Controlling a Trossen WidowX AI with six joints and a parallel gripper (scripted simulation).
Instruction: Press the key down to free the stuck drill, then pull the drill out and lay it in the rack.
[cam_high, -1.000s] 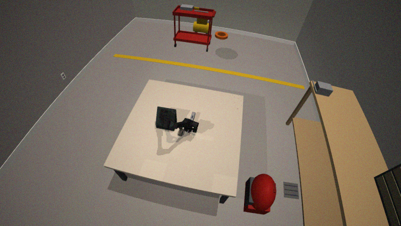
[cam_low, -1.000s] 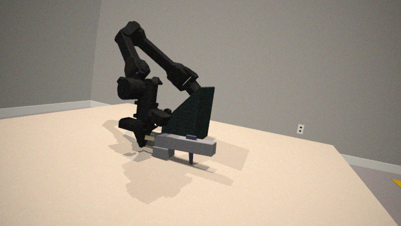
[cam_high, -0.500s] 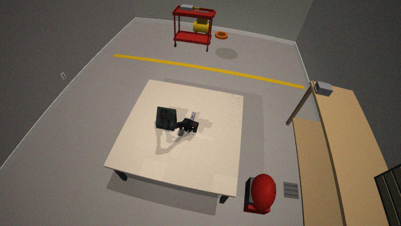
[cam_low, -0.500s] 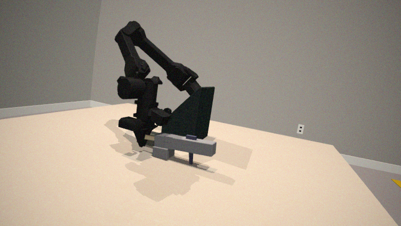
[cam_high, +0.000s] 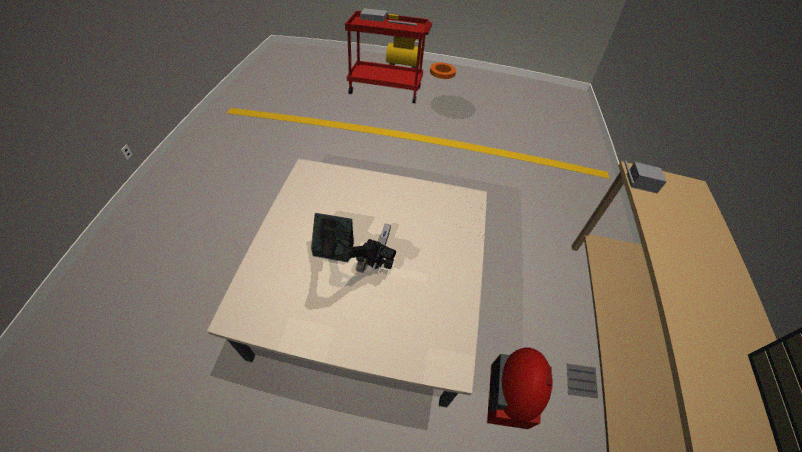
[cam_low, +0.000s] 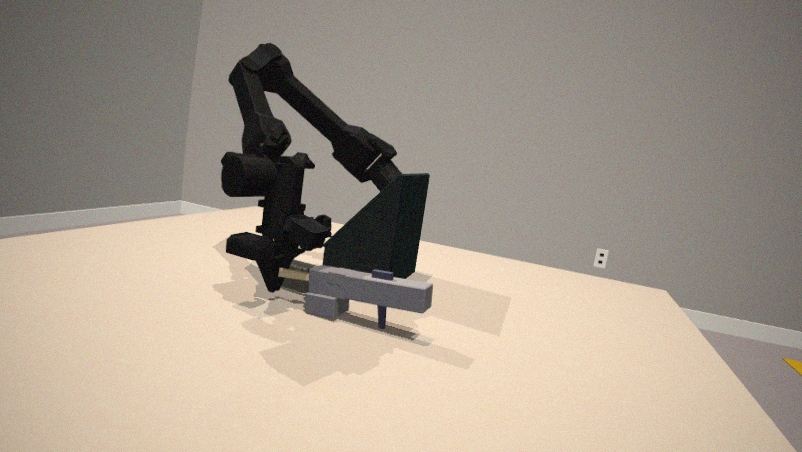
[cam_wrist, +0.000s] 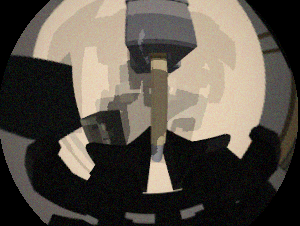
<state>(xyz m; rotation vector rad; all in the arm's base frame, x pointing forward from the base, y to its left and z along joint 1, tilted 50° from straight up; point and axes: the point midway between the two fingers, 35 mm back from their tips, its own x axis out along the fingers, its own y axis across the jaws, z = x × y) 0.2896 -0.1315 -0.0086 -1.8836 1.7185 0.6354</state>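
Right now the tan drill is 40 mm to the left of my gripper tip and 40 mm above it. Also, from my gripper tip: dark olive rack: 70 mm behind, 10 mm to the right, 10 mm above; dark blue key: 190 mm to the left, 50 mm above; grey block: 160 mm to the left, 40 mm above.
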